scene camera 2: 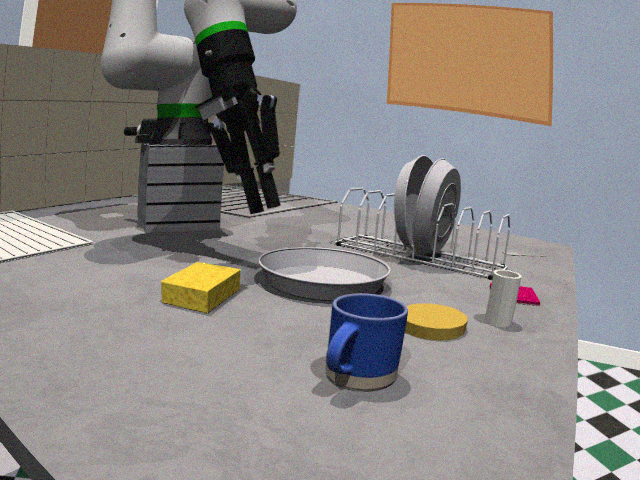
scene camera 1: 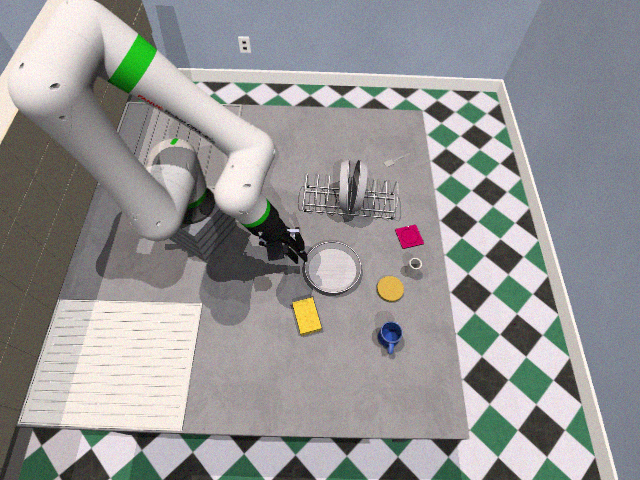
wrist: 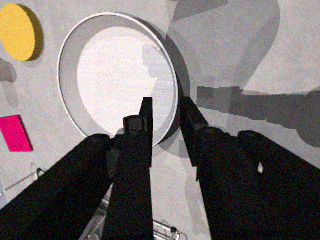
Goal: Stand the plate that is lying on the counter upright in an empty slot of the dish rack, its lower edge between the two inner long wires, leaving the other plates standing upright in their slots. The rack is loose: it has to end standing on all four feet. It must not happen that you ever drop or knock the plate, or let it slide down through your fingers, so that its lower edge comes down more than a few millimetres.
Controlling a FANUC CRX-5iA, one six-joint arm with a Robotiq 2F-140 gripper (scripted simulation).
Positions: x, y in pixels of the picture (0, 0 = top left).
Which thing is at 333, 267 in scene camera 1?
A grey plate.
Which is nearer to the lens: the grey plate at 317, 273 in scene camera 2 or the small white cup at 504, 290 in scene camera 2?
The small white cup.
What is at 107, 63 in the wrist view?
A grey plate.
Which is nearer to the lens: the grey plate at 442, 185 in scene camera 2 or the yellow disc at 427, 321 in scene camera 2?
The yellow disc.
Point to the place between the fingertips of the gripper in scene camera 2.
At 265, 210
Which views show the grey plate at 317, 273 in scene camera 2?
Scene camera 2, scene camera 1 and the wrist view: all of them.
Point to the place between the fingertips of the gripper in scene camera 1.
At 301, 259
